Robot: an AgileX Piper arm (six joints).
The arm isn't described. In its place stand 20 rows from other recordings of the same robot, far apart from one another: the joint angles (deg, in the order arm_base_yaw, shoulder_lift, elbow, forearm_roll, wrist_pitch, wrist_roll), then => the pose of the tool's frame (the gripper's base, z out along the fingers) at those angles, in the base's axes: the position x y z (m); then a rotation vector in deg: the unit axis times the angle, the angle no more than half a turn.
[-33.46 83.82 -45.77 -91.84 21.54 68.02] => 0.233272, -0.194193, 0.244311, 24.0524, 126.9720, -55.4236
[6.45 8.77 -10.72 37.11 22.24 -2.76] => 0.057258, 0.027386, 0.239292, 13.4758, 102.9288, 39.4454
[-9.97 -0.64 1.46 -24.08 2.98 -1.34] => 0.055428, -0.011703, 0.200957, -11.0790, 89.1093, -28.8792
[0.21 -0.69 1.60 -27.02 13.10 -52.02] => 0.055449, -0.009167, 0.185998, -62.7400, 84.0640, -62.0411
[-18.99 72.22 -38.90 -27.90 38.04 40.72] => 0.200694, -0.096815, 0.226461, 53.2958, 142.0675, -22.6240
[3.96 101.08 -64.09 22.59 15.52 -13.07] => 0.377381, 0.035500, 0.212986, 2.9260, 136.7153, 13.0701
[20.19 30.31 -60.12 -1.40 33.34 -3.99] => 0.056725, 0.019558, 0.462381, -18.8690, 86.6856, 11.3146
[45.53 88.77 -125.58 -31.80 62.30 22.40] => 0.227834, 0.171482, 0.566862, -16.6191, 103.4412, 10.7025
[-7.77 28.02 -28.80 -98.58 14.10 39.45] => 0.099668, -0.035724, 0.349040, -26.9725, 83.9230, -64.3589
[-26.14 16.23 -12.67 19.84 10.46 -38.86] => 0.073942, -0.030042, 0.253978, 3.2893, 100.0295, -30.5168
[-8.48 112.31 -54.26 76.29 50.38 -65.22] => 0.339224, 0.018276, 0.126055, 3.5619, 145.4732, 64.1053
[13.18 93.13 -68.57 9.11 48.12 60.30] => 0.321252, 0.086248, 0.256244, 71.9333, 147.9075, 28.5821
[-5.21 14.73 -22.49 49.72 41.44 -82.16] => 0.055496, 0.041077, 0.286047, -50.8372, 91.4337, -4.0022
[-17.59 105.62 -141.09 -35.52 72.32 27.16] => 0.324659, -0.155769, 0.528286, 51.9395, 104.1036, -36.1595
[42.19 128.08 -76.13 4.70 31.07 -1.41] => 0.301783, 0.278738, 0.064322, -57.7243, 159.3402, 10.1384
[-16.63 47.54 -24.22 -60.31 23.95 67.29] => 0.140281, -0.075391, 0.255934, 38.9182, 113.9552, -26.1608
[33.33 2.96 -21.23 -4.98 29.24 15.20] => 0.028926, 0.014404, 0.286076, -17.1790, 96.0287, 31.1796
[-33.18 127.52 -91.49 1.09 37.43 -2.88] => 0.387438, -0.252082, 0.128393, 42.5607, 153.2635, -8.2713
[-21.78 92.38 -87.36 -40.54 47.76 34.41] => 0.320117, -0.175064, 0.374212, 44.3587, 122.0562, -41.7262
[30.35 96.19 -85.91 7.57 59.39 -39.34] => 0.305054, 0.190573, 0.316818, -85.3646, 128.2505, 7.1931
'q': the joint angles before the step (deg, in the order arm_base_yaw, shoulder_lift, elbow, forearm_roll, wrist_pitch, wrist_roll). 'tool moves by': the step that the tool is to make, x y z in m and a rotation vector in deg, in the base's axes. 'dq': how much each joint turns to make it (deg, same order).
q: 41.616, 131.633, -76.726, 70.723, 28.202, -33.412
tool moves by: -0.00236, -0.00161, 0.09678, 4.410, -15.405, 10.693
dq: 0.000, -13.235, -0.001, -8.161, 2.269, -4.804
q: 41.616, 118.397, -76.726, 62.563, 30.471, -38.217
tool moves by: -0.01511, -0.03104, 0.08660, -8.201, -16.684, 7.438
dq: 0.000, -14.157, 0.000, -29.129, 3.179, 12.330
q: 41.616, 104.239, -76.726, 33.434, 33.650, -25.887
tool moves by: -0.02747, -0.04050, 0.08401, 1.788, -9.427, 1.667
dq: -1.604, -13.993, 0.100, -7.091, 5.758, 1.964
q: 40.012, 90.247, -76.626, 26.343, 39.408, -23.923
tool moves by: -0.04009, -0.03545, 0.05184, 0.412, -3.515, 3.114
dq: -0.662, -10.830, 0.101, -2.144, 8.576, -0.001
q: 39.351, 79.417, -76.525, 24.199, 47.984, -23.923
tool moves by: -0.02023, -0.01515, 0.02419, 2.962, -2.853, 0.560
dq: -0.001, -5.121, 0.112, 0.604, 1.058, -0.119
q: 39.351, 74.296, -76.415, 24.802, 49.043, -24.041
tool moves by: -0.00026, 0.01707, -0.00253, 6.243, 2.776, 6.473
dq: -0.001, 2.241, 0.083, 13.431, -0.514, -9.393
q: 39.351, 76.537, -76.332, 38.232, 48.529, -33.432
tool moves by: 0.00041, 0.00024, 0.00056, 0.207, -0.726, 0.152
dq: 0.001, 0.000, 0.001, 0.219, -0.435, -0.760
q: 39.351, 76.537, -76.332, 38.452, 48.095, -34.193
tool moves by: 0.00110, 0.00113, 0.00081, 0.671, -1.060, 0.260
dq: 0.001, 0.129, 0.001, 0.847, -0.901, -1.452
